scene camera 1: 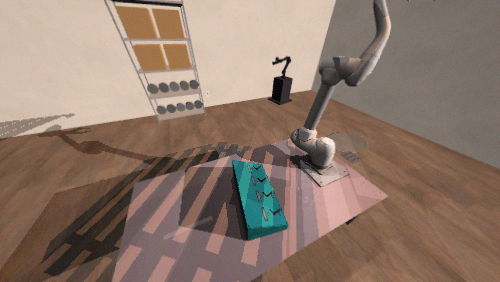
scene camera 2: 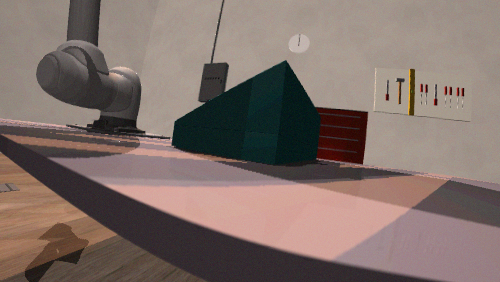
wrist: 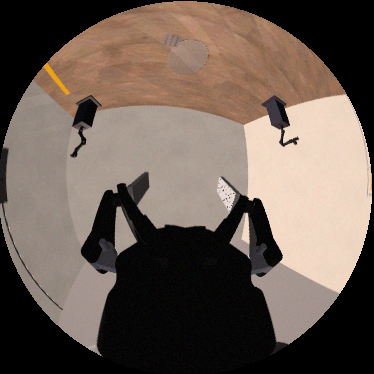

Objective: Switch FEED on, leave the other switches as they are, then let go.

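Where they show: gripper, fingertip midpoint: (wrist: 183,181); arm's base, link origin: (scene camera 1: 318,164) (scene camera 2: 117,130).
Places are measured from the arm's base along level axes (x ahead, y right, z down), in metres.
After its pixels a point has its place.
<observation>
A teal switch box (scene camera 1: 243,200) {z -0.160, x 0.797, y 0.019 m} (scene camera 2: 225,122) {z -0.052, x 0.590, y 0.309 m} with a sloped top stands on the table. In the first scene view its top carries a row of several small dark switches with pale labels beside them. The labels are too small to read, so I cannot tell which switch is FEED or how each is set. In the second scene view the box shows its plain back and side. My gripper (wrist: 183,181) {z -1.132, x -0.754, y 0.098 m} is open and empty in the wrist view, facing the walls. It is outside both scene views, high above and away from the box.
The arm's base plate (scene camera 1: 325,176) {z -0.001, x 0.069, y -0.117 m} is on the table (scene camera 1: 150,200) {z 0.011, x 1.290, y 0.483 m} (scene camera 2: 225,200) {z 0.011, x 0.665, y 0.548 m}, beyond the box. A shelf rack (scene camera 1: 175,94) stands by the wall. Black pedestals (scene camera 1: 282,90) (wrist: 86,113) with small arms stand on the floor. A red cabinet (scene camera 2: 342,135) is behind the box in the second scene view.
</observation>
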